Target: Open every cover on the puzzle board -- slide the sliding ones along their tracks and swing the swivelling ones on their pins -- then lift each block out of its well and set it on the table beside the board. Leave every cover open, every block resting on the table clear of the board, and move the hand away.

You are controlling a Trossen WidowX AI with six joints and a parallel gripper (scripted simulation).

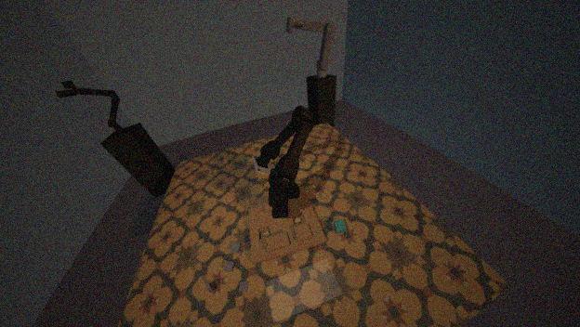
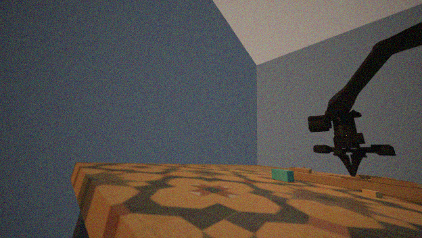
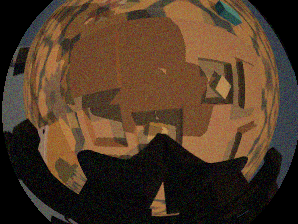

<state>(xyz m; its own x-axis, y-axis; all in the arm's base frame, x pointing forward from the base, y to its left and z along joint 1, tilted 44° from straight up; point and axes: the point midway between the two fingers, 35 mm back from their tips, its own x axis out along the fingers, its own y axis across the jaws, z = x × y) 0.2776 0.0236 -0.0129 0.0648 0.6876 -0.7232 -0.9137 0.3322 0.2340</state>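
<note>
Now: gripper tip 4 cm short of the tan puzzle board, 1 cm to the left of it and 1 cm above it. The rest, counted from my gripper tip: teal block: 19 cm ahead, 17 cm to the left, 1 cm below.
</note>
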